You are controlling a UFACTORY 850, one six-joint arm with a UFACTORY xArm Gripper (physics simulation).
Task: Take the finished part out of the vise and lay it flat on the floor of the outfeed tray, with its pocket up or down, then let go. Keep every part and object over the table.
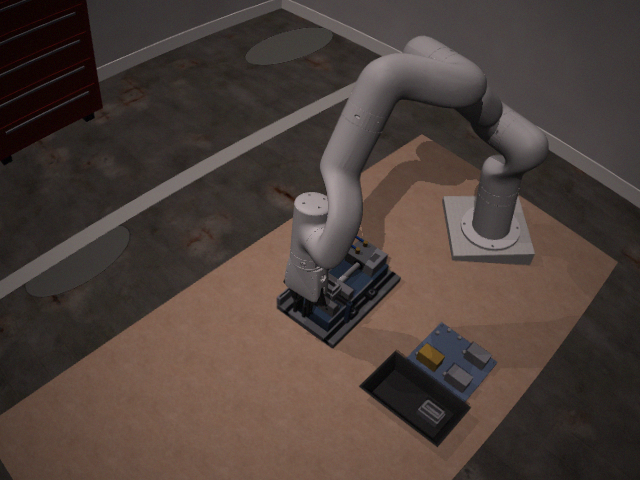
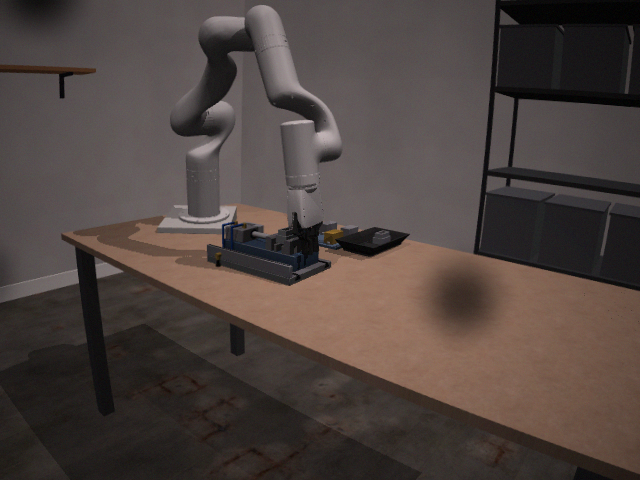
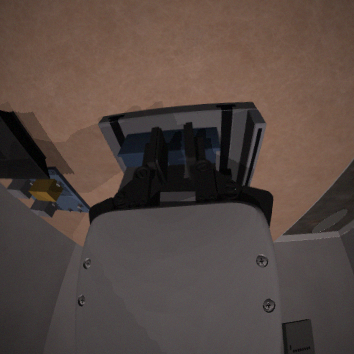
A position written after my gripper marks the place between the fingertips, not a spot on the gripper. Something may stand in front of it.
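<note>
Blue plate (image 1: 446, 343) visible. My gripper (image 3: 174, 136) visible; the plate (image 3: 69, 198) there too.
</note>
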